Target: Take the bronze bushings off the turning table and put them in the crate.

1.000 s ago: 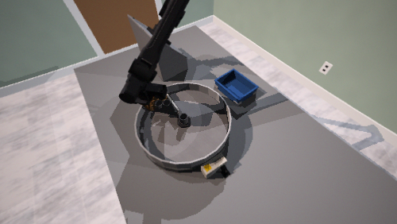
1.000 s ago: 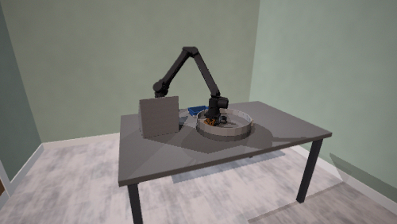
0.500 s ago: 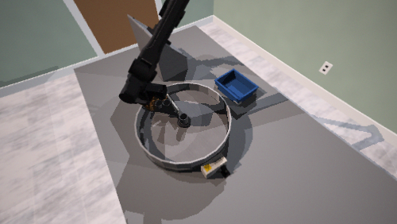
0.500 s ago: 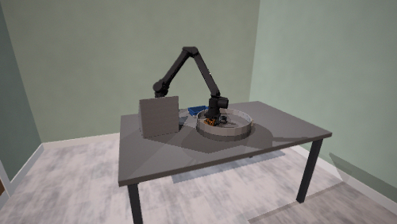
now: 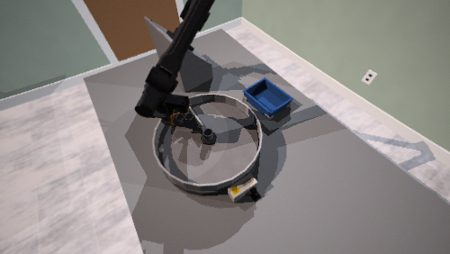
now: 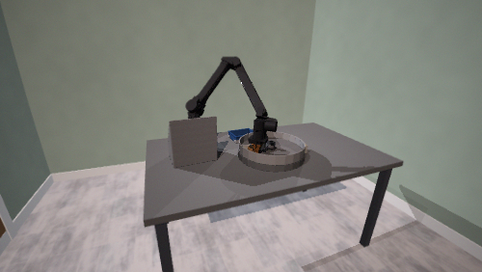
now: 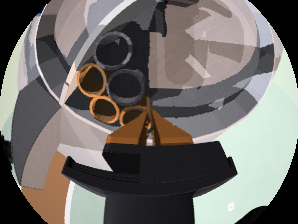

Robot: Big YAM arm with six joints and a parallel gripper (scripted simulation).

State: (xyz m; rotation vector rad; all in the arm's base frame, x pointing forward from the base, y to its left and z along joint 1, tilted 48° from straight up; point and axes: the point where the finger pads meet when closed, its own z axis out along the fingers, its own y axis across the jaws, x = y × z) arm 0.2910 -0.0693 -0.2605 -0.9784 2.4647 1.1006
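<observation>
Right now the blue crate is 11 cm ahead of my hand, 46 cm to the left of it and 6 cm below it. The rest, counted from my hand: round turning table 15 cm ahead, 10 cm to the left, 3 cm below.
</observation>
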